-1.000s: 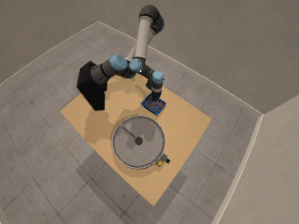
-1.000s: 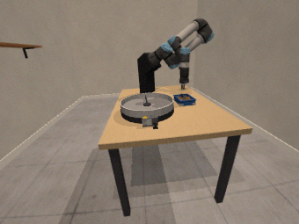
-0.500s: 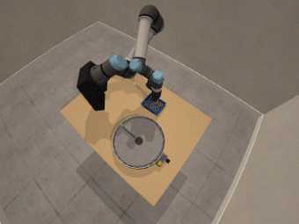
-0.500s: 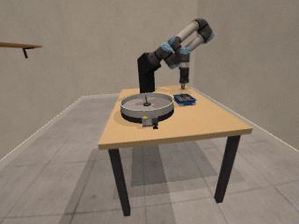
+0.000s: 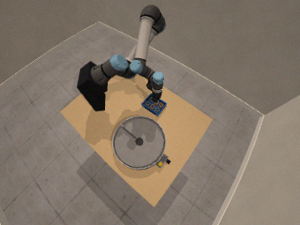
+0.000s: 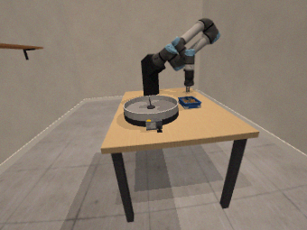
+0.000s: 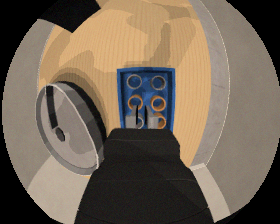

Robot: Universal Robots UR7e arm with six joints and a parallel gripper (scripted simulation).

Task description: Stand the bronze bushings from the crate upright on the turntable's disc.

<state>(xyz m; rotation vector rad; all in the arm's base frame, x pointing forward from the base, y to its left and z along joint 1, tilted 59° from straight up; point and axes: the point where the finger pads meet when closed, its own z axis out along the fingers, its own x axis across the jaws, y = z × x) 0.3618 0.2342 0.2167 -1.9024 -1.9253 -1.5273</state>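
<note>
My gripper is now 110 mm above the blue crate and 10 mm to the right of it. The rest, counted from my hand: grey turntable disc: 280 mm to the right, 220 mm ahead, 90 mm below.
</note>
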